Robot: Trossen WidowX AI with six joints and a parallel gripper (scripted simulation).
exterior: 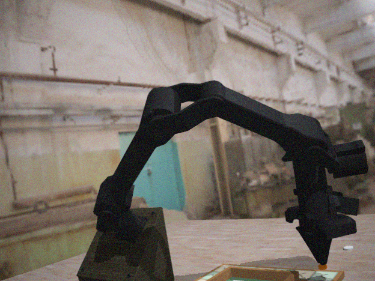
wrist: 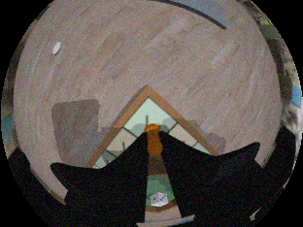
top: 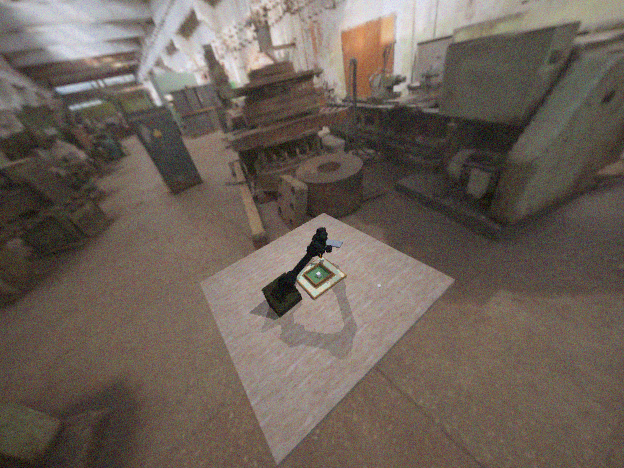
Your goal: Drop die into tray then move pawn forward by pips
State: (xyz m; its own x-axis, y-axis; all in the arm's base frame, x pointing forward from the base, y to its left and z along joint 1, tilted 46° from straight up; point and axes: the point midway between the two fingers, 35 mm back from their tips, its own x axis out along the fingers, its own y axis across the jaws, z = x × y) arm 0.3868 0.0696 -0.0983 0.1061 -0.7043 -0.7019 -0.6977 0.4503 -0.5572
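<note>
Now: gripper tip 1 cm below the orange pawn. Also, from my gripper tip: grey-blue card (19 cm ahead, 10 cm to the left, 3 cm below); white die (12 cm behind, 12 cm to the right, 1 cm below).
</note>
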